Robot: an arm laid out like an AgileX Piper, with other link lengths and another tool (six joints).
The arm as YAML. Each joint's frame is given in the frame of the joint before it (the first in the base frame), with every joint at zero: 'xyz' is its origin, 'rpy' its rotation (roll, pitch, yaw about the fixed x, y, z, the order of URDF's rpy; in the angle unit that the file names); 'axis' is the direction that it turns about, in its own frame. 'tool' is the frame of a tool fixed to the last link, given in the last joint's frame.
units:
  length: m
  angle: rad
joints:
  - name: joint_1
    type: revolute
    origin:
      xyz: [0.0, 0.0, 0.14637]
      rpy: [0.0, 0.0, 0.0]
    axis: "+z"
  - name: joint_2
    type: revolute
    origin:
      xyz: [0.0, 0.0, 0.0]
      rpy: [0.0, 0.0, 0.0]
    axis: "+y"
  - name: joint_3
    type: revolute
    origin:
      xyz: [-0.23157, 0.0, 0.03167]
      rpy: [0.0, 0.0, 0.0]
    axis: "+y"
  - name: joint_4
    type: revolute
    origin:
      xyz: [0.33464, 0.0, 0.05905]
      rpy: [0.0, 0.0, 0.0]
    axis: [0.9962, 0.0, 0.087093]
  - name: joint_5
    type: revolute
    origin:
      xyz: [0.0, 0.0, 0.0]
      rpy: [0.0, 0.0, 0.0]
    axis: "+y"
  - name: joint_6
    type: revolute
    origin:
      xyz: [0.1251, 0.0, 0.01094]
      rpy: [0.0, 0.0, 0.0]
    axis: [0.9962, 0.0, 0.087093]
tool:
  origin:
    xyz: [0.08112, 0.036, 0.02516]
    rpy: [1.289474, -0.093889, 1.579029]
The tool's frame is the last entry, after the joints.
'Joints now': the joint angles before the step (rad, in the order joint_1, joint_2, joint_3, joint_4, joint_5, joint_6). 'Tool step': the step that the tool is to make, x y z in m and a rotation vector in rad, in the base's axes. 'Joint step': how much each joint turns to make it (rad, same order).
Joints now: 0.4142, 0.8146, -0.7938, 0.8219, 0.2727, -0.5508
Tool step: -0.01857, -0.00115, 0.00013, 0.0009, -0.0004, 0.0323
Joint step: 0.0000, -0.0720, 0.0415, 0.0035, 0.0438, -0.0002
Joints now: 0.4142, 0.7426, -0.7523, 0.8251, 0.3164, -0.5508
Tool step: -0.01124, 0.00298, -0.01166, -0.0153, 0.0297, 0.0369
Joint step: 0.0000, -0.0340, 0.0333, 0.0015, 0.0502, 0.0000
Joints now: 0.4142, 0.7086, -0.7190, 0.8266, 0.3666, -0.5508
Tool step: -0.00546, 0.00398, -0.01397, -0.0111, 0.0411, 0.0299
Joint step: 0.0000, -0.0078, 0.0233, 0.0090, 0.0395, 0.0000
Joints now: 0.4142, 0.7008, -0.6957, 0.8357, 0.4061, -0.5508
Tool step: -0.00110, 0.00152, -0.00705, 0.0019, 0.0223, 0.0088
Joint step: 0.0000, -0.0002, 0.0128, 0.0115, 0.0106, -0.0002
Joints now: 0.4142, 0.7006, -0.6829, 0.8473, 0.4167, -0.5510
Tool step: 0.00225, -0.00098, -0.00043, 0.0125, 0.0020, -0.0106
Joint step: 0.0003, 0.0016, 0.0056, 0.0118, -0.0156, -0.0003
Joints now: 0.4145, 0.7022, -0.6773, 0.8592, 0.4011, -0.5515
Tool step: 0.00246, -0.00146, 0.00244, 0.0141, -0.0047, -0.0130
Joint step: 0.0003, 0.0016, 0.0005, 0.0106, -0.0184, -0.0005
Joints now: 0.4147, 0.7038, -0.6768, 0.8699, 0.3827, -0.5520
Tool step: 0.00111, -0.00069, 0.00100, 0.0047, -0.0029, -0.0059
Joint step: 0.0002, 0.0008, 0.0000, 0.0030, -0.0082, -0.0002
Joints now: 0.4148, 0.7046, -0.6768, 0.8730, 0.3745, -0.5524
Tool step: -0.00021, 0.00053, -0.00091, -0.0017, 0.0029, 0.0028
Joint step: 0.0002, 0.0013, 0.0000, 0.0001, 0.0033, -0.0004
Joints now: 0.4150, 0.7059, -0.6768, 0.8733, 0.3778, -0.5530
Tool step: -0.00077, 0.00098, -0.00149, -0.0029, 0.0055, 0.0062
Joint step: 0.0001, 0.0013, 0.0000, 0.0005, 0.0078, -0.0006
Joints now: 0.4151, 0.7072, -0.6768, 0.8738, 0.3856, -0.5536
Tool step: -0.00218, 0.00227, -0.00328, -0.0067, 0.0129, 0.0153
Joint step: 0.0002, 0.0021, 0.0001, 0.0006, 0.0195, -0.0007
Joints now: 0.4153, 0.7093, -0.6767, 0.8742, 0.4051, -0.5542
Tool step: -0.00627, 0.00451, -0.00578, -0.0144, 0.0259, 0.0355
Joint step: -0.0001, -0.0003, 0.0000, -0.0007, 0.0465, -0.0001
